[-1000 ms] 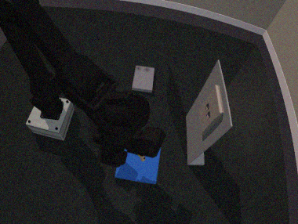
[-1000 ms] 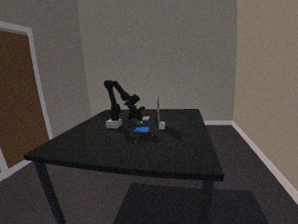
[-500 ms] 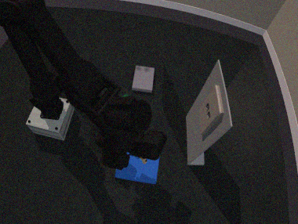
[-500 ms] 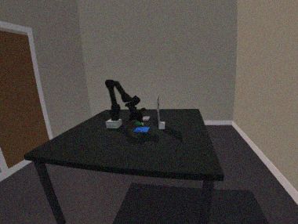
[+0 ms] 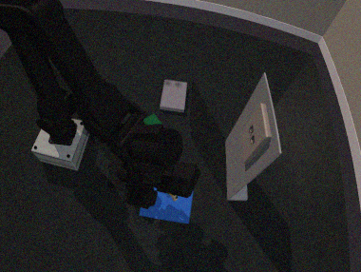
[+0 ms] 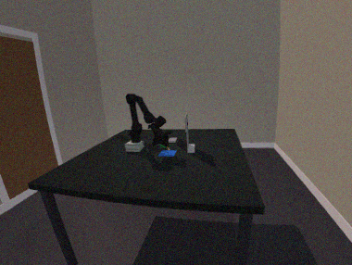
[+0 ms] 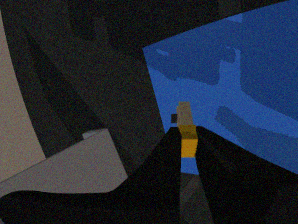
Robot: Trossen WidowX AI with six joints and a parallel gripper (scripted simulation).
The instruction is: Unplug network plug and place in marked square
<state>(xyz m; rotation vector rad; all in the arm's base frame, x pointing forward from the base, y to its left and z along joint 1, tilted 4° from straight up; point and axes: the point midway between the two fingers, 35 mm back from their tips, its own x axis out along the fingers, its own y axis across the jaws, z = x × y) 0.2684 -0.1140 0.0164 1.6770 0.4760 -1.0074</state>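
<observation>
Right now the blue marked square is 1 cm behind my gripper tip and 5 cm below it. Round my gripper tip: grey panel (15 cm ahead, 8 cm to the left, 8 cm above); then green patch (6 cm behind, 18 cm to the left, 5 cm below); then network plug (right at my gripper tip).
</observation>
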